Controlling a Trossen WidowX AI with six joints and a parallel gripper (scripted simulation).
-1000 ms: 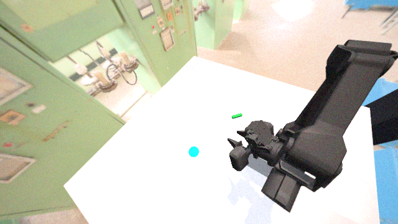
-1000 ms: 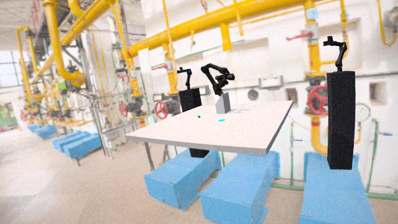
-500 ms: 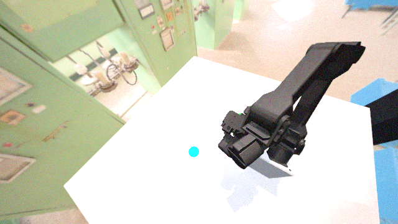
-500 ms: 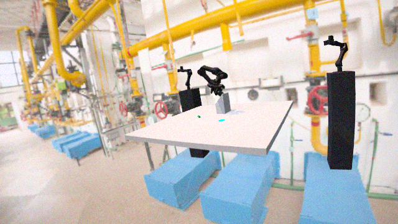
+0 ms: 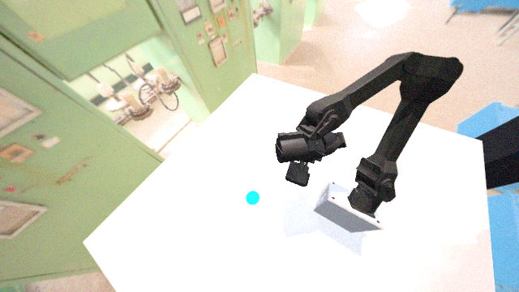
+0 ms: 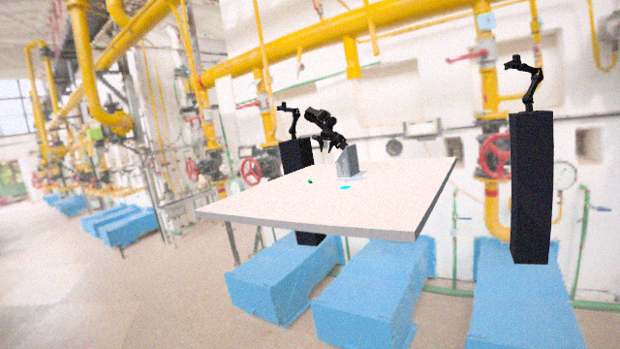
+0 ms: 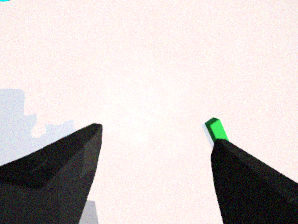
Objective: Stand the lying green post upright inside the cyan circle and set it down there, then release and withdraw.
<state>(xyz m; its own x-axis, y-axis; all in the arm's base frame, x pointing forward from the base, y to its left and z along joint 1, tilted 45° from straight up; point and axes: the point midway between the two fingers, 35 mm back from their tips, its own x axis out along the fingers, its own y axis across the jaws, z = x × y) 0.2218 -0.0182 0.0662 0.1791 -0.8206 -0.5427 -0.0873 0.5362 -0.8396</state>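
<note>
Now: the green post 30 mm behind my gripper tip, 160 mm to the right of it and 190 mm below it. From my gripper tip the other things lie so: cyan circle: 120 mm ahead, 160 mm to the left, 200 mm below.
</note>
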